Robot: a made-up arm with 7 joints.
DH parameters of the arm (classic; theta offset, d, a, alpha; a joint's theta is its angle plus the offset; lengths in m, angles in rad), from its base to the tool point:
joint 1: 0 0.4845 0 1.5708
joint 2: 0 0.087 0 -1.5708
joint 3: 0 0.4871 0.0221 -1.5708
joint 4: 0 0.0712 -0.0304 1.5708
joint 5: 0 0.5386 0 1.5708
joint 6: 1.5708 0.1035 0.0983 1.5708
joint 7: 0 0.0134 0 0
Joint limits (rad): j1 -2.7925..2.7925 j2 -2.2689..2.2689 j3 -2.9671..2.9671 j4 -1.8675..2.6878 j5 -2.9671..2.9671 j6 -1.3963..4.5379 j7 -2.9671..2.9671
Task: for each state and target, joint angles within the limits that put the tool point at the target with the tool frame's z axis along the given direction. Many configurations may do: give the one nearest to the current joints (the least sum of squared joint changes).
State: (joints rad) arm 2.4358 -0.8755 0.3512 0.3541 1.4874 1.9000 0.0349
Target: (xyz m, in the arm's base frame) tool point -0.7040 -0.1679 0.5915 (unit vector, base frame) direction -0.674 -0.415 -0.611
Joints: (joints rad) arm 2.7824 -1.0661 1.1266 1.1924 2.0303 2.0661 0.0349
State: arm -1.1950 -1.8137 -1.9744 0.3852 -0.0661 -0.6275 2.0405
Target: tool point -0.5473 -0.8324 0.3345 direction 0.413 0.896 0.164
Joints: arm -1.6143 -1.8868 -1.8095 0.7015 0.1221 -1.2717 2.0405
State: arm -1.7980 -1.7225 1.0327 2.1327 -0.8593 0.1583 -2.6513
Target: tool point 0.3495 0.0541 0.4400 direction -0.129 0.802 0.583
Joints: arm -1.3726 -2.2689 1.5604 2.5918 -0.1505 1.0485 -2.6513
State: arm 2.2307 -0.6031 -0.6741 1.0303 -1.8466 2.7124 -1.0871
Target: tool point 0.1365 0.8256 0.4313 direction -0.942 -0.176 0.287
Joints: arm 1.6049 -1.0876 -0.2240 1.3700 -1.4421 3.6785 -1.0871
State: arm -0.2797 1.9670 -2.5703 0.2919 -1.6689 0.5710 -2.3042
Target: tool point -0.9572 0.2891 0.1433 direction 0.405 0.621 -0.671
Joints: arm -0.1431 2.1964 -2.3067 -0.4551 -1.5183 0.1306 -2.3042
